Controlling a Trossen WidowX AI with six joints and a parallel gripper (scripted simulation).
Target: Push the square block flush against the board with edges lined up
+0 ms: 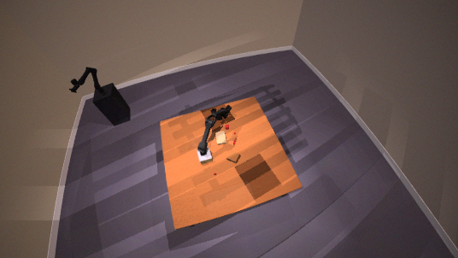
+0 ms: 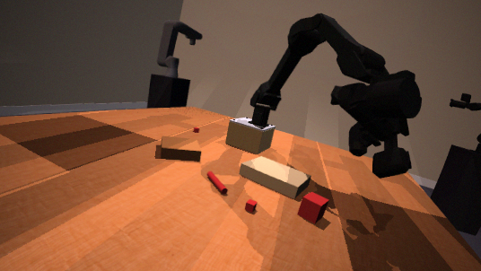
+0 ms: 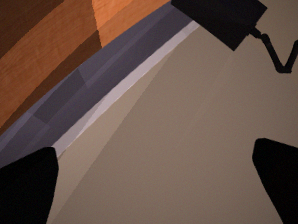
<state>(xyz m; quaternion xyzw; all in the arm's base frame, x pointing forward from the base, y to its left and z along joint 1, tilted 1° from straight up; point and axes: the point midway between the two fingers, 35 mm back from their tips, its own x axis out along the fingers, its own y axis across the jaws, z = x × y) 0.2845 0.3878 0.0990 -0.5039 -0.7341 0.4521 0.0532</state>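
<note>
My gripper tip is 20 mm short of the flat brown square block, 540 mm to the left of it and 150 mm above it. From my gripper tip the other things lie so: pale long board (20 mm behind, 270 mm to the right, 150 mm below); then red rod (110 mm ahead, 380 mm to the right, 160 mm below).
</note>
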